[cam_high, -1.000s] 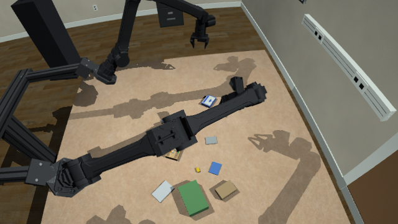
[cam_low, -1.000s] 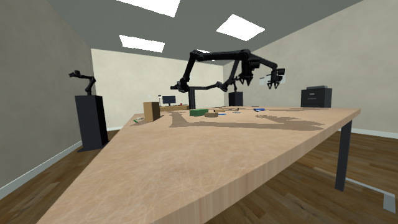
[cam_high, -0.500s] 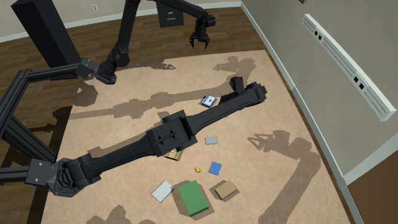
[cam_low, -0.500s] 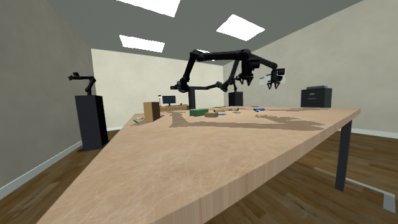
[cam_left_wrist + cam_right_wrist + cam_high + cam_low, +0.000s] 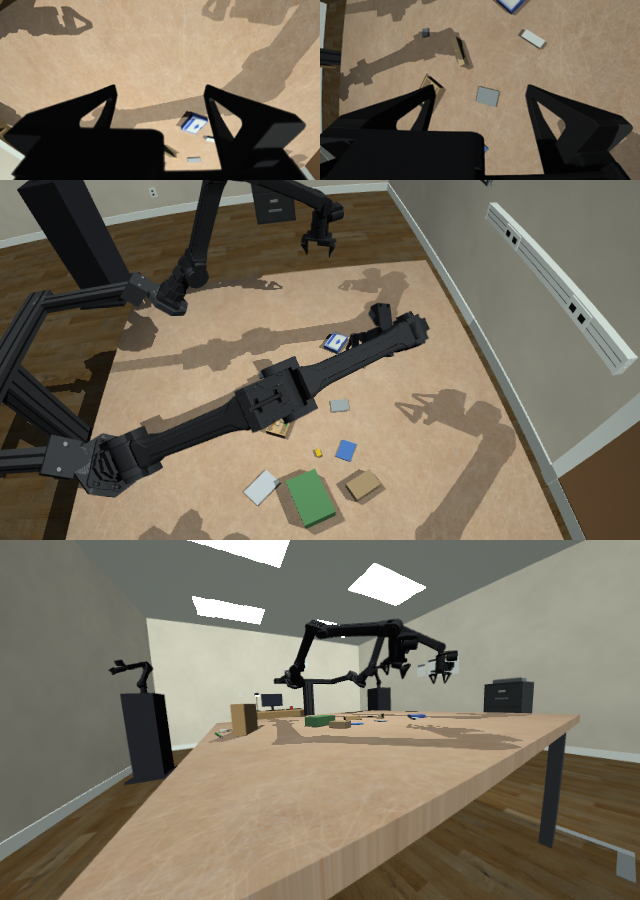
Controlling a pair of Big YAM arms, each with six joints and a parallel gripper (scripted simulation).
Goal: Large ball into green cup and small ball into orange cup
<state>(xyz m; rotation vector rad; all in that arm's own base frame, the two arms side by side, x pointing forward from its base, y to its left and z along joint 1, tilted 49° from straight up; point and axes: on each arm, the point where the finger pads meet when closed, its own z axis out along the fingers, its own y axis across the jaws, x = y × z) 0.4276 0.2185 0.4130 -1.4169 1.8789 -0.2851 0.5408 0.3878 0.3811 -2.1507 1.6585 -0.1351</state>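
The covered wooden puzzle lies 270 mm behind my right hand, 110 mm to the right of it and 250 mm below it. Round my right hand: white box 70 mm behind, 250 mm to the left, 240 mm below; grey tile 70 mm behind, 50 mm to the right, 250 mm below; blue tile 50 mm behind, 220 mm to the right, 250 mm below.
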